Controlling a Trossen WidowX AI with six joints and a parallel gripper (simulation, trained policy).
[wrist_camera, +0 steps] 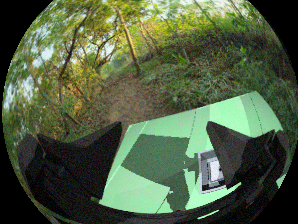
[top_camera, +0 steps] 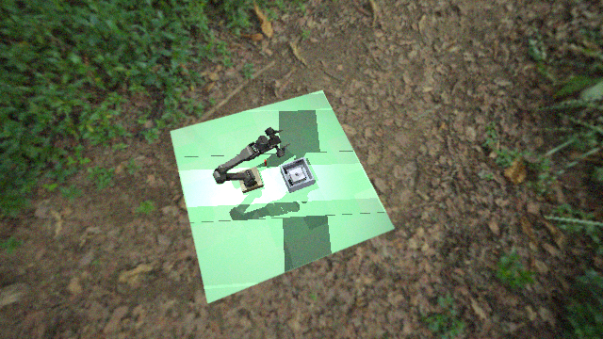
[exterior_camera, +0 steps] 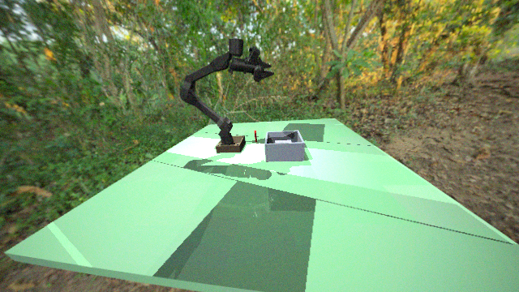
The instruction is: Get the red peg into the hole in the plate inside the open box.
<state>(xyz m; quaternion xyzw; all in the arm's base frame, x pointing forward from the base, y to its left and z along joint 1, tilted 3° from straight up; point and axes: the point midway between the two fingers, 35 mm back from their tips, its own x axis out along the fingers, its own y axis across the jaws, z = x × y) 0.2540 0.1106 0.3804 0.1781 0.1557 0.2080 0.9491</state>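
Right now the red peg is 390 mm below my gripper tip, 150 mm behind it and 40 mm to the left of it. Round my gripper tip: grey box: 400 mm below, 90 mm to the right, 70 mm ahead; then pale plate: 380 mm below, 90 mm to the right, 70 mm ahead.
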